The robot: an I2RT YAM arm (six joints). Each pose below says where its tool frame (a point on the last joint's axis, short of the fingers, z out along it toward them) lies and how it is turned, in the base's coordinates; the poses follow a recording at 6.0 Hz.
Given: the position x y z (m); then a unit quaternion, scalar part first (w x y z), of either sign.
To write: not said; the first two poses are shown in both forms.
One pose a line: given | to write
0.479 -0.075 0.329 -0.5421 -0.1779 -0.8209 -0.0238 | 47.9 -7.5 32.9 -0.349 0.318 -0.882 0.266 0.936 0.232
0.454 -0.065 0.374 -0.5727 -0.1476 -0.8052 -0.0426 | 45.4 -6.5 37.4 -0.300 0.287 -0.910 0.189 0.953 0.238
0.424 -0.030 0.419 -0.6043 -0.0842 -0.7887 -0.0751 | 42.4 -3.0 41.9 -0.255 0.224 -0.941 0.042 0.975 0.220
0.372 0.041 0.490 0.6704 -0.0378 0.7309 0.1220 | 37.2 4.1 49.0 -0.098 0.108 -0.989 -0.219 0.967 0.128
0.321 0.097 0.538 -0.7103 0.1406 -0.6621 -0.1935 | 32.1 9.7 53.8 0.048 0.089 -0.995 -0.461 0.886 0.056
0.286 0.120 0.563 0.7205 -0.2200 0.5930 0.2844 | 28.6 12.0 56.3 0.135 0.149 -0.980 -0.671 0.741 0.020
